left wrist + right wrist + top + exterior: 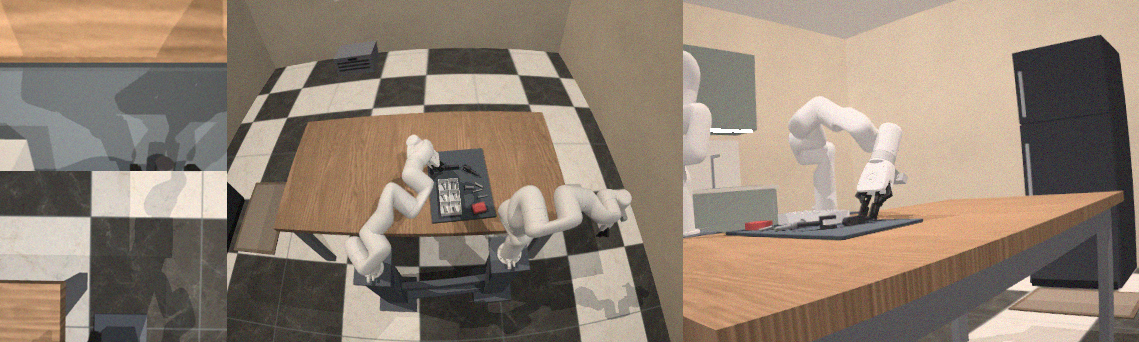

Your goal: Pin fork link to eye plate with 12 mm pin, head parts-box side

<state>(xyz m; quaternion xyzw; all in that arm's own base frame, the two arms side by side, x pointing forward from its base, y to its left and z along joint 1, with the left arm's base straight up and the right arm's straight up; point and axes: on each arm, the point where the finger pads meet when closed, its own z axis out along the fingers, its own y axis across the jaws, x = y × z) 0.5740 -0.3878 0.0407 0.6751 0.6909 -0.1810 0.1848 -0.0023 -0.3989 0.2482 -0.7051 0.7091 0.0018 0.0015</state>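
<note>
My left hand is 60 mm to the left of the eye plate and 20 mm above it. Round my left hand: dark mat: 100 mm behind, 100 mm to the right, 40 mm below; fork link: 30 mm behind, 160 mm to the right, 10 mm below; white parts box: 200 mm behind, 30 mm to the right, 20 mm below.
Now: right hand 56 cm short of the fork link, 53 cm to the right of it and 22 cm above it. Round my right hand: red block (31 cm ahead, 51 cm to the left, 23 cm below); dark mat (49 cm ahead, 59 cm to the left, 24 cm below); white parts box (39 cm ahead, 66 cm to the left, 23 cm below).
</note>
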